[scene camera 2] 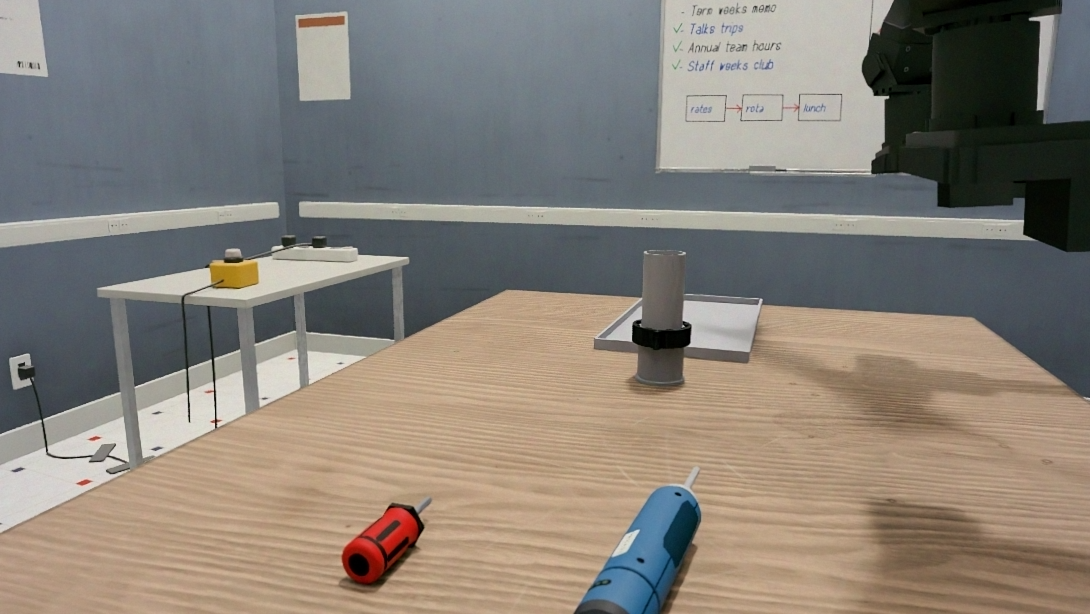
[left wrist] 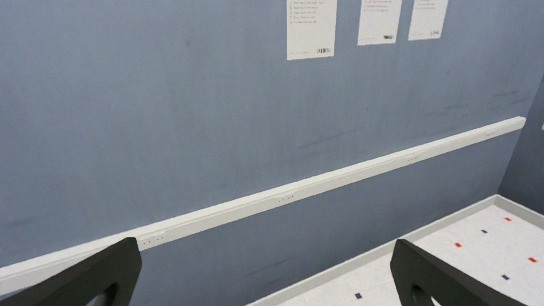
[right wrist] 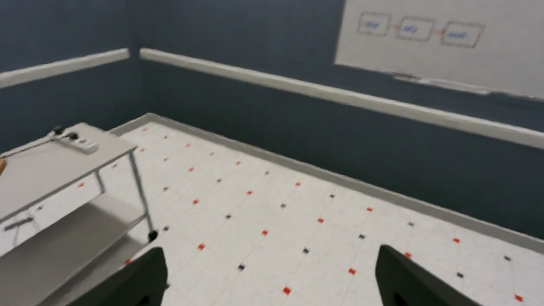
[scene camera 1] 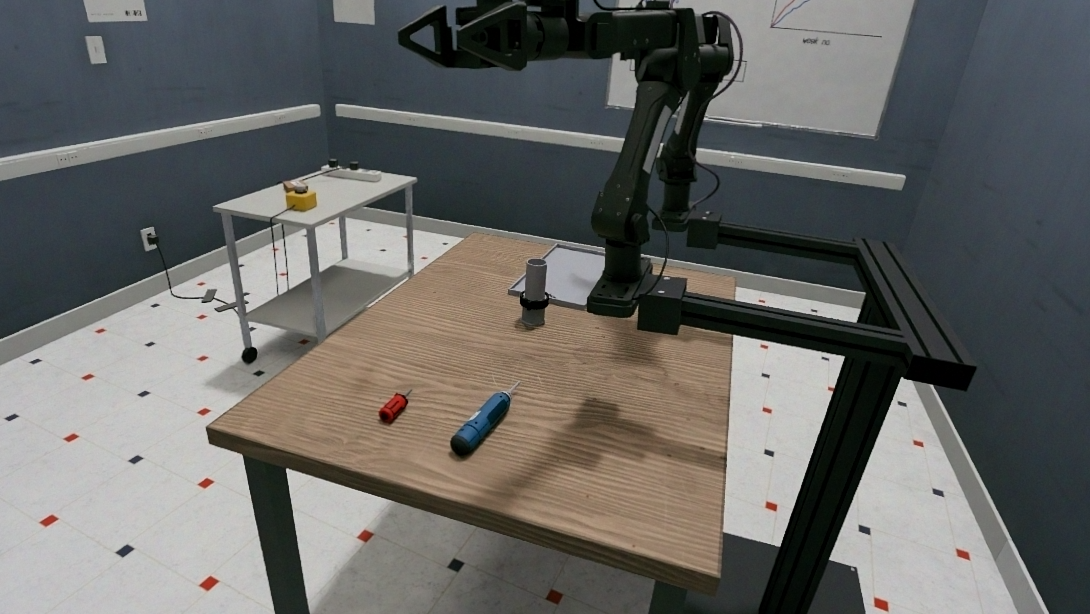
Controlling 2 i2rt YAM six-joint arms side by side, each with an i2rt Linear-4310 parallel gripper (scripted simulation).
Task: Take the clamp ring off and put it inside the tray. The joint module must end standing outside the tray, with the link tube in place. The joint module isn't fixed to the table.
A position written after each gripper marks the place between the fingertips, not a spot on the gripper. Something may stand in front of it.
Note:
In view: the left gripper (scene camera 1: 426,37), the right gripper (right wrist: 271,258), a grey link tube (scene camera 2: 663,271), a grey tray (scene camera 2: 721,326), a grey joint module (scene camera 2: 664,367) and a red screwdriver (scene camera 2: 373,551).
The grey link tube also shows in scene camera 1 (scene camera 1: 536,269). The grey tray also shows in scene camera 1 (scene camera 1: 572,272). The left gripper also shows in the left wrist view (left wrist: 266,250). The left wrist view misses the grey link tube: it is out of frame. The right wrist view misses the grey link tube: it is out of frame.

